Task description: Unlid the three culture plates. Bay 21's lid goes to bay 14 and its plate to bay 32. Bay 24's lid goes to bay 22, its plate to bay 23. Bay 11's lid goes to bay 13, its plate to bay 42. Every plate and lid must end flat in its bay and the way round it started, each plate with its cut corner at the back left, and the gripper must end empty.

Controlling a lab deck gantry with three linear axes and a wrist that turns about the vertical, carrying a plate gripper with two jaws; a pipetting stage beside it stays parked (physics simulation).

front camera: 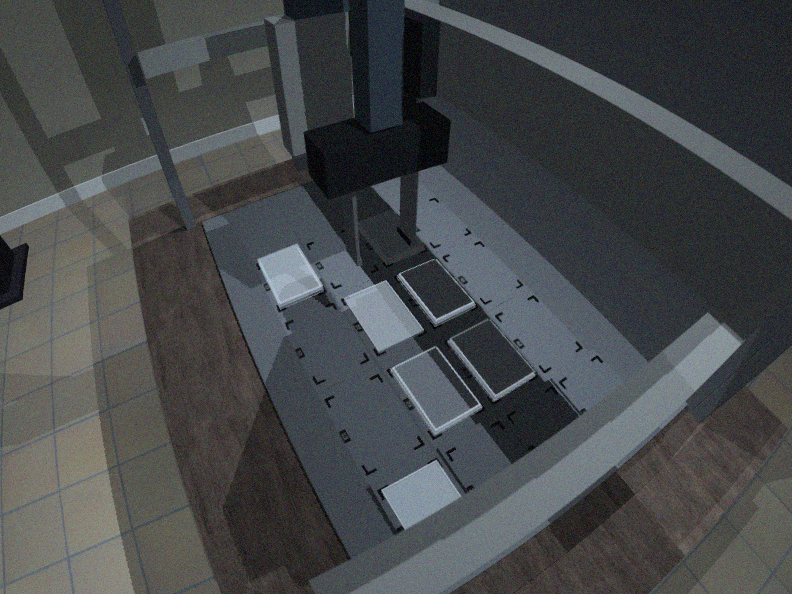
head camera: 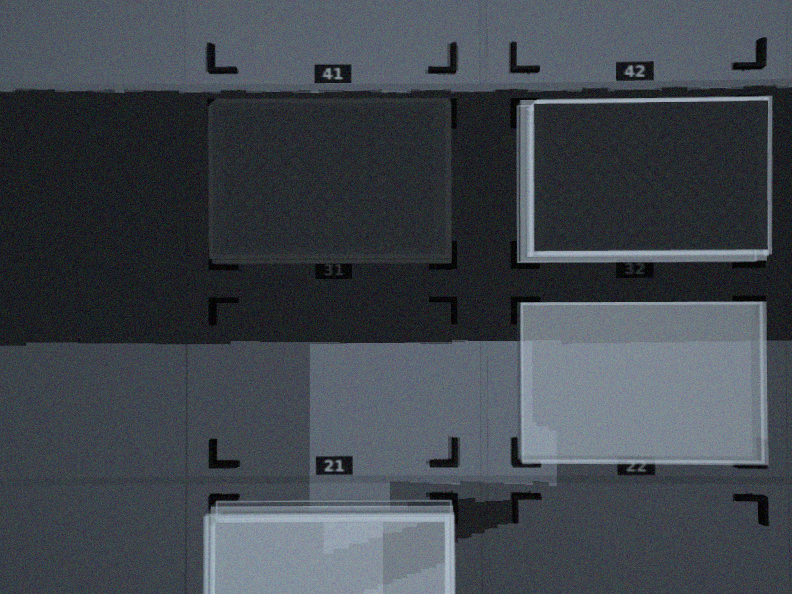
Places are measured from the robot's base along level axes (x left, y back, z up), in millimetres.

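Where they show: gripper, between the fingertips: (front camera: pixel 380 247); robot's base, origin of its link: (front camera: pixel 258 265).
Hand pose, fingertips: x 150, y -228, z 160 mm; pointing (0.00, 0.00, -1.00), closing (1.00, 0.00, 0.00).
Each offset is from my fingertips to the top centre of the thing.
My gripper (front camera: pixel 383 253) is open, its two jaws apart with nothing between them, hanging above the deck; it does not show in the head view. A thin flat lid @(dx +0, dy +1, dz -152 mm) (front camera: pixel 383 316) (head camera: pixel 642 383) lies in bay 22, square to its marks. A plate @(dx +107, dy +0, dz -146 mm) (front camera: pixel 436 290) (head camera: pixel 649 179) sits in bay 32, cut corner at the back left. A plate @(dx +0, dy -164, dz -146 mm) (front camera: pixel 435 388) sits flat in bay 23. A lid @(dx -107, dy -327, dz -138 mm) (front camera: pixel 420 493) lies in bay 14, its near part hidden by the front rail. A pale-topped plate with lid @(dx -107, dy +164, dz -144 mm) (front camera: pixel 289 274) (head camera: pixel 329 556) sits in bay 11, partly cut off in the head view.
Another plate @(dx +107, dy +164, dz -146 mm) (front camera: pixel 377 233) (head camera: pixel 330 179) sits in bay 31 in deep shadow, partly behind the jaws in the front view. One more plate @(dx +107, dy -164, dz -146 mm) (front camera: pixel 491 358) is in bay 33. A pale rail (front camera: pixel 543 498) runs along the near side. A dark shadow band crosses the deck.
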